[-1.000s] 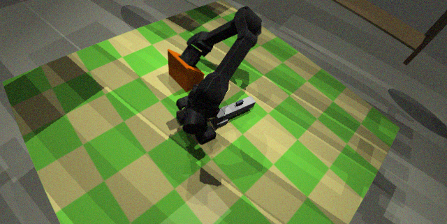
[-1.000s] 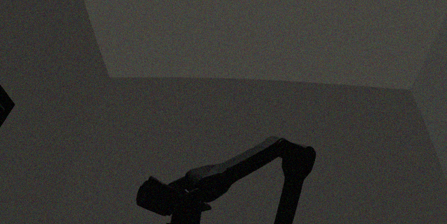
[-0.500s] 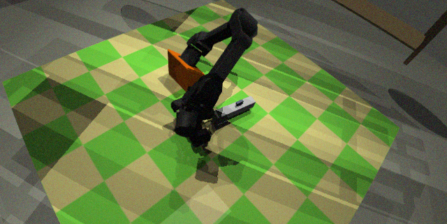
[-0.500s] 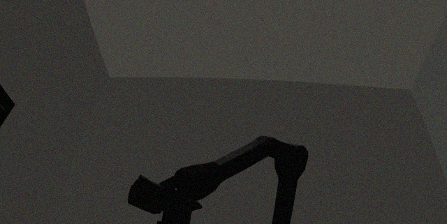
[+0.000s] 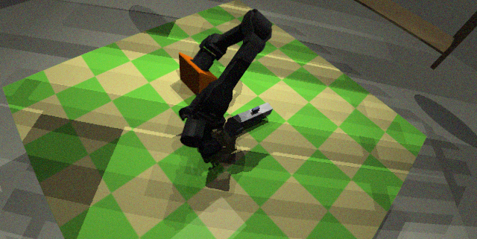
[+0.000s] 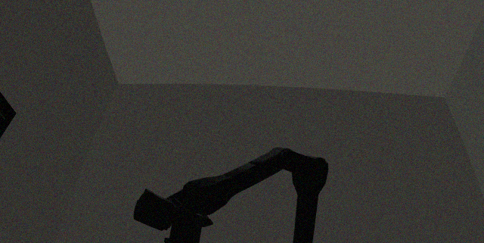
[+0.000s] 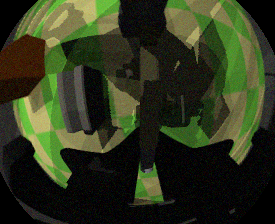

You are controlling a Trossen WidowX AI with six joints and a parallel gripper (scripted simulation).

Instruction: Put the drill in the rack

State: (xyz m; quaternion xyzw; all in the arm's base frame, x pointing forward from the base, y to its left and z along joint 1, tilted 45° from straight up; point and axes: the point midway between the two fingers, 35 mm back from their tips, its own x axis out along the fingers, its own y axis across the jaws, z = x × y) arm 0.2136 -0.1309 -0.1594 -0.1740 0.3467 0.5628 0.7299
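The drill is 4 cm to the left of my gripper tip, 3 cm above it and 1 cm ahead of it. Also, from my gripper tip: grey housing block 19 cm to the left, 6 cm ahead, 2 cm above; then dark key 22 cm to the left, 7 cm ahead, 3 cm above.
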